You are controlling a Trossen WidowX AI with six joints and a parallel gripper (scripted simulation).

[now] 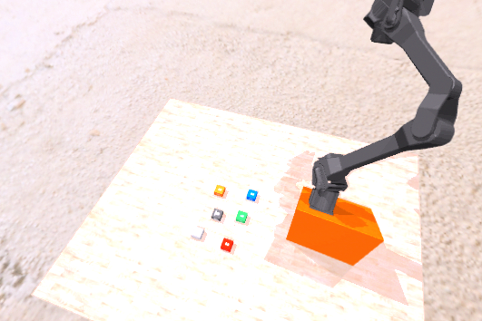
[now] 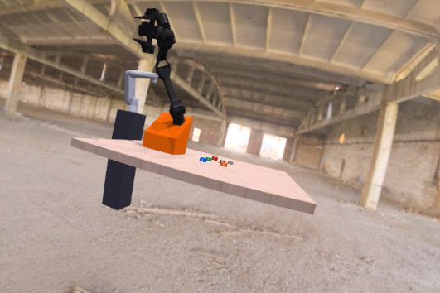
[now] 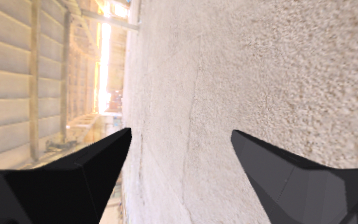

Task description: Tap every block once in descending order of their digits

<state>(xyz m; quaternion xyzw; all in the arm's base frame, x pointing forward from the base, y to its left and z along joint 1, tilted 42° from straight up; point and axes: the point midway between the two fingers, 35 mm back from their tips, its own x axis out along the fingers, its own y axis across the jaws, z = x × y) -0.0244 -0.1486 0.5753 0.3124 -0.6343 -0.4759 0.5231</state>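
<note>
Now: gripper tip 580 mm to the right of the dark grey block, 500 mm above it and 350 mm short of it. Round my gripper tip: blue block: 500 mm below, 470 mm to the left, 270 mm ahead; then green block: 560 mm to the left, 500 mm below, 270 mm ahead; then orange block: 500 mm below, 490 mm to the left, 380 mm ahead.
</note>
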